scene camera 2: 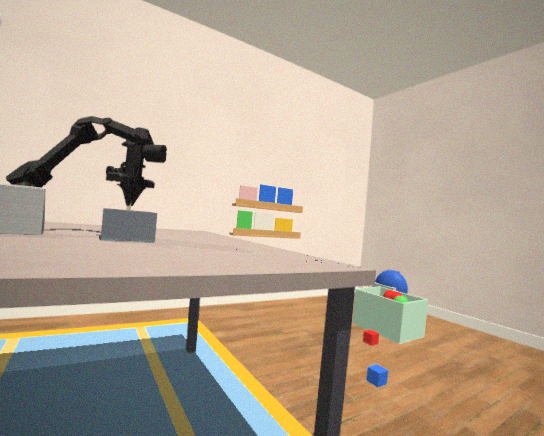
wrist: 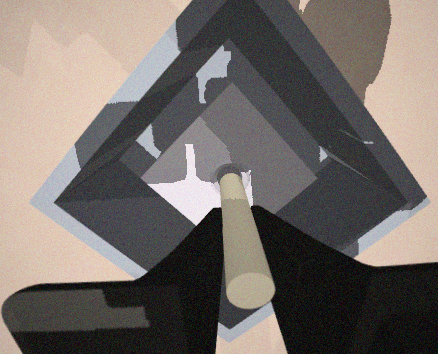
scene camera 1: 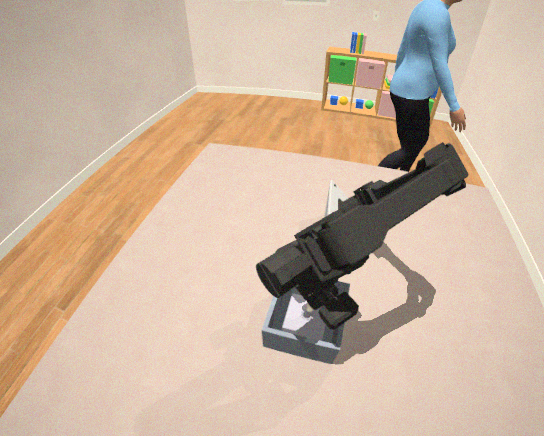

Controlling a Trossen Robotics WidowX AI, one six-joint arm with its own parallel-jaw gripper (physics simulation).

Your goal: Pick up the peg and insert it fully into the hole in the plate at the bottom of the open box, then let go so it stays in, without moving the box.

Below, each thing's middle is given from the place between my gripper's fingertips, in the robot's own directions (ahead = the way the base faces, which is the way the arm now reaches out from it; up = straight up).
Scene:
Right now my hand is 6 cm above the blue-grey box (scene camera 1: pixel 273 337). The rest, counted from my hand: plate (scene camera 1: pixel 298 321): 8 cm below; cream peg (wrist: pixel 249 284): 1 cm above.

